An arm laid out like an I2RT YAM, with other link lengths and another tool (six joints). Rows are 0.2 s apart.
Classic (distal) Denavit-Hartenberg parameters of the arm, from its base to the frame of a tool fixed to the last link. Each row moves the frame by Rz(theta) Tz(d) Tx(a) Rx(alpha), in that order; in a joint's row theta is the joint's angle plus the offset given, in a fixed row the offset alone. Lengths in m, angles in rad.
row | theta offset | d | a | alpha
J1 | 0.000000 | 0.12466 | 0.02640 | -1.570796
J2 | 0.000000 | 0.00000 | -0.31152 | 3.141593
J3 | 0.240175 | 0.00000 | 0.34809 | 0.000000
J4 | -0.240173 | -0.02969 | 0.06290 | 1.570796
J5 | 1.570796 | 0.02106 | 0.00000 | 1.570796
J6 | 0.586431 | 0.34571 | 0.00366 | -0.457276
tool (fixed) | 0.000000 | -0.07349 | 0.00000 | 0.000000
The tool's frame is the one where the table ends.
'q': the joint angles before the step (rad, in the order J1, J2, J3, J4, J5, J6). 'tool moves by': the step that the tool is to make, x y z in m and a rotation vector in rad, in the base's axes. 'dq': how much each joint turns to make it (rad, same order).
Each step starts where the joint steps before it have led.
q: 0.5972, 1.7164, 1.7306, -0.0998, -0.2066, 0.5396
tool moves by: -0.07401, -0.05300, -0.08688, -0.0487, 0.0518, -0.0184
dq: 0.0084, -0.3150, -0.4944, 0.1076, 0.0279, -0.0077
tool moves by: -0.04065, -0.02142, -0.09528, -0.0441, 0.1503, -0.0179
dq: 0.0229, -0.1092, -0.2236, -0.0240, 0.0282, 0.0596
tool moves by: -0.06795, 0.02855, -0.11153, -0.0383, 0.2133, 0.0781
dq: 0.1014, 0.0054, -0.1525, -0.0153, -0.0176, 0.1064
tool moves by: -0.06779, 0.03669, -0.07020, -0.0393, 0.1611, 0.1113
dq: 0.1049, 0.0622, -0.0462, -0.0199, -0.0492, 0.0717
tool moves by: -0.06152, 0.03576, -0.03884, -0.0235, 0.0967, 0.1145
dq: 0.1023, 0.0686, -0.0047, 0.0040, -0.0454, 0.0423
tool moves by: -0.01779, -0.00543, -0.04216, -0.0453, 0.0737, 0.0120
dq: 0.0080, 0.0516, -0.0300, 0.0079, -0.0243, 0.0234
